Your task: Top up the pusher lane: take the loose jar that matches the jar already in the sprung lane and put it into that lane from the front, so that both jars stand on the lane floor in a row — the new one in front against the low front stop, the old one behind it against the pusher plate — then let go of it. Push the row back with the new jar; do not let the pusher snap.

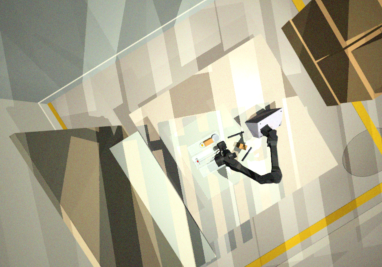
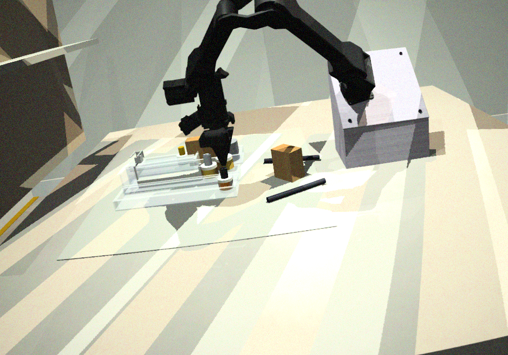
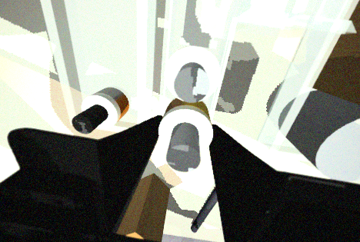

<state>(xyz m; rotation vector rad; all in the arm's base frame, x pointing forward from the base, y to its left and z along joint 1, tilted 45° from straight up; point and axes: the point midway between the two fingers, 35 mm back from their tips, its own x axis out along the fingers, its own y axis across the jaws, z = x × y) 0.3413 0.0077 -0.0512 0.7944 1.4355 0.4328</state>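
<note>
Right now the grey cylinder is 2 cm behind my gripper tip, 13 cm to the right of it and 1 cm below it. Round my gripper tip: shelf unit 50 cm ahead, 9 cm to the right, 33 cm above.
</note>
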